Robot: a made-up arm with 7 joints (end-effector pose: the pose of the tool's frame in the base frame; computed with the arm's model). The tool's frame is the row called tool.
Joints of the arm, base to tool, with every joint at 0 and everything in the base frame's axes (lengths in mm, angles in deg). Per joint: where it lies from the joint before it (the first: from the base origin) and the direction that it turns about. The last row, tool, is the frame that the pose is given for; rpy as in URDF.
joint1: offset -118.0 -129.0 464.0 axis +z
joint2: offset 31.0 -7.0 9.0 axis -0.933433 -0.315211 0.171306
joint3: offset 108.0 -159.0 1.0 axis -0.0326 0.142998 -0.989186
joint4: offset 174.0 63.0 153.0 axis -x
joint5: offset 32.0 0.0 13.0 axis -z
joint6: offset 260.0 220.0 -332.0 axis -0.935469 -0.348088 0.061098
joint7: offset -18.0 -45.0 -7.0 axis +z
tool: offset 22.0 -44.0 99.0 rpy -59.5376 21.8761 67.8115
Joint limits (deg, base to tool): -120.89..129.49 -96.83..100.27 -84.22..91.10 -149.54..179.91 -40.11..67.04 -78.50..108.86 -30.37..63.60
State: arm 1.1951 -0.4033 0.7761 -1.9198 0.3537 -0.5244 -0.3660
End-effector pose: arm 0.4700 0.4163 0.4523 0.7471 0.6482 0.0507 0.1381
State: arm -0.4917 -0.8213 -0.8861 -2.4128 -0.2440 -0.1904 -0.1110
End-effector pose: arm 0.1451 -0.5231 0.8764 0.2593 0.6982 -0.6662 -0.0379
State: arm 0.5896 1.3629 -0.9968 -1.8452 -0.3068 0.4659 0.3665
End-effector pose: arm -0.4720 0.2884 0.3876 0.0356 -0.0037 0.3283 -0.9439
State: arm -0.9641 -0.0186 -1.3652 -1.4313 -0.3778 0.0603 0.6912
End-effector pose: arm 0.0080 0.1122 0.8893 0.2873 -0.0020 -0.8414 0.4578
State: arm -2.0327 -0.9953 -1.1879 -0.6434 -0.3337 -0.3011 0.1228
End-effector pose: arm -0.0421 -0.2536 0.8430 0.5230 -0.5374 -0.6613 0.0151
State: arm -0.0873 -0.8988 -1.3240 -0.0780 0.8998 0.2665 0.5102
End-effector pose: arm 0.2682 0.0269 0.6410 0.5845 -0.2592 -0.5463 0.5411
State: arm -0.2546 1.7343 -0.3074 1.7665 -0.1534 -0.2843 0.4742
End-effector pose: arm 0.4503 0.1079 0.7647 0.5010 0.5469 -0.6436 -0.1888
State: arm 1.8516 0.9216 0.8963 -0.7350 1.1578 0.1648 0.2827
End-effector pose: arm 0.0565 0.4468 0.7983 0.6113 -0.3126 -0.4531 0.5686
